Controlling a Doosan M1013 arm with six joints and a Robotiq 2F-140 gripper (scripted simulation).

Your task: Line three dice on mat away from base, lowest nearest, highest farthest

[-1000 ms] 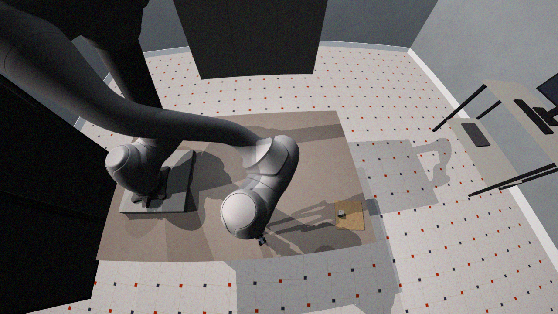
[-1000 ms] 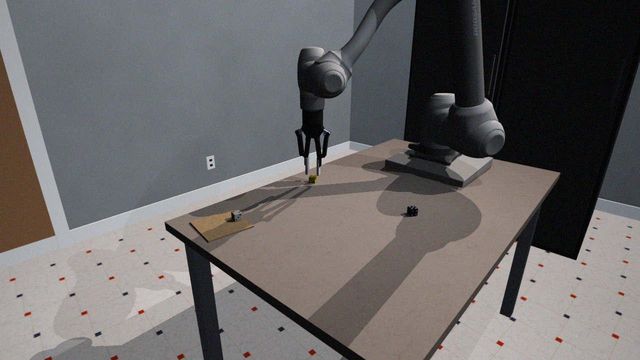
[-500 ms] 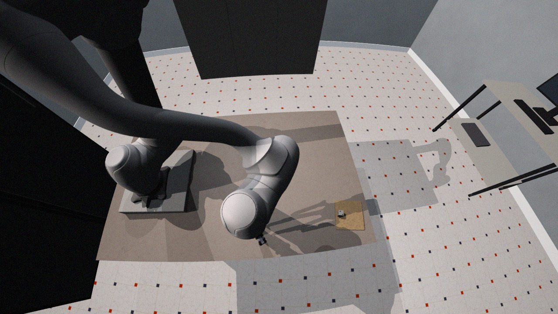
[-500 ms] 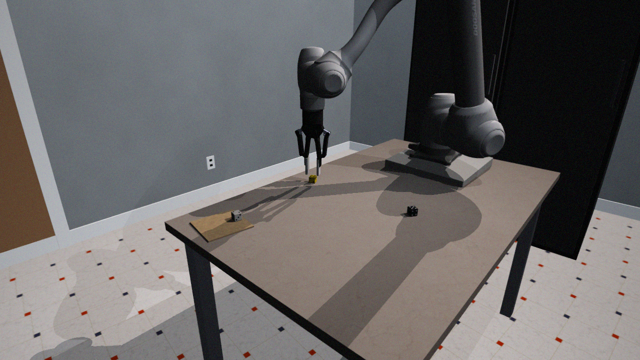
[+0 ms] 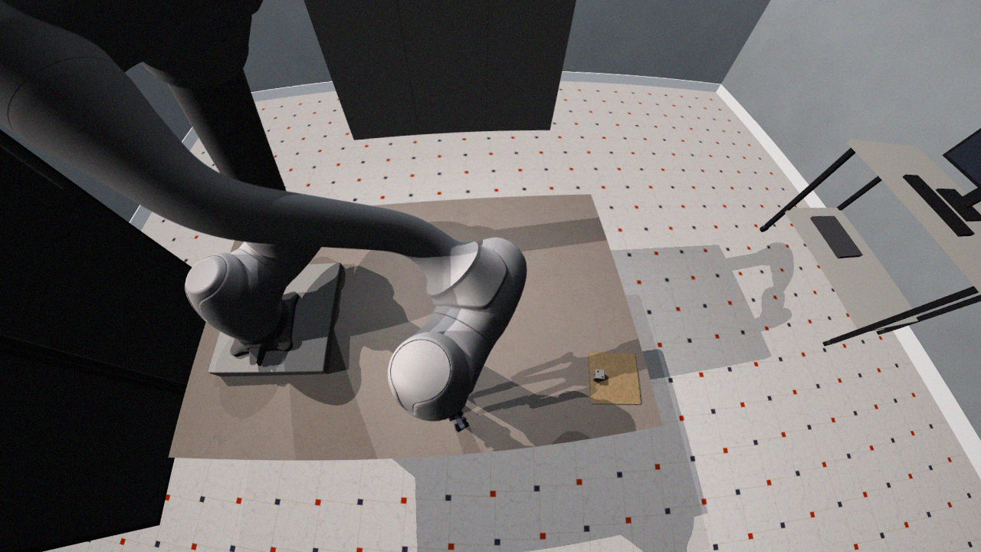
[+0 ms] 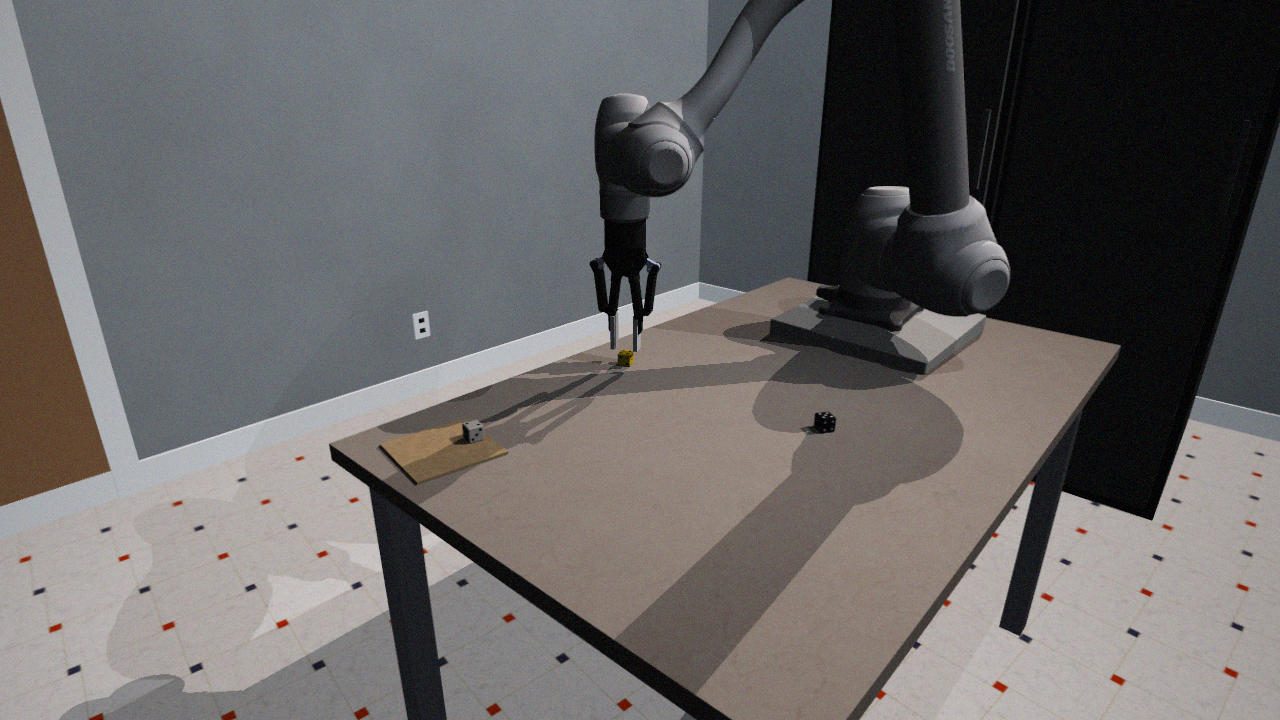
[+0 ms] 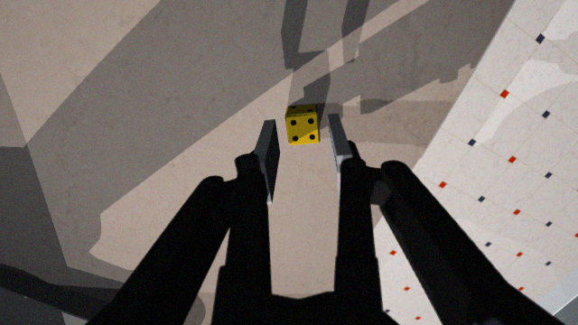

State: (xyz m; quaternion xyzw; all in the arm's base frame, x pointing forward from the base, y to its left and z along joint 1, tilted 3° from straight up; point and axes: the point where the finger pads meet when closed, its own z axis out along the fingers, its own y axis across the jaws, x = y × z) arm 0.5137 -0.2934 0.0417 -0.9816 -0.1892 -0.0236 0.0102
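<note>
My gripper is now 5 cm above the yellow die. Also, from my hand: tan mat: 44 cm ahead, 6 cm below; then black die: 2 cm ahead, 42 cm to the left, 5 cm below; then grey die: 39 cm ahead, 1 cm to the left, 5 cm below.
</note>
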